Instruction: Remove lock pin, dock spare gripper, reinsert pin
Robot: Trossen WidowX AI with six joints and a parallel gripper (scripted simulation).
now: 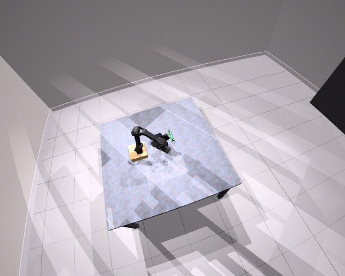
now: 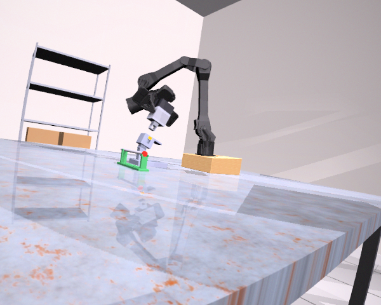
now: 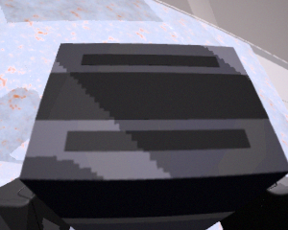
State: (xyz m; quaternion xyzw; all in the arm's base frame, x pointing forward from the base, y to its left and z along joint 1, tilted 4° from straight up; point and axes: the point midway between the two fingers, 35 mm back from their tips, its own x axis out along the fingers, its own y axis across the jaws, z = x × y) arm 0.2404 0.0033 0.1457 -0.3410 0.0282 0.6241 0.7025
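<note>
The green mount lies 150 mm below my gripper tip, 120 mm ahead of it and 90 mm to the left of it. Round my gripper tip: spare gripper: 20 mm to the right; socket: 120 mm below, 20 mm ahead, 10 mm to the right.
</note>
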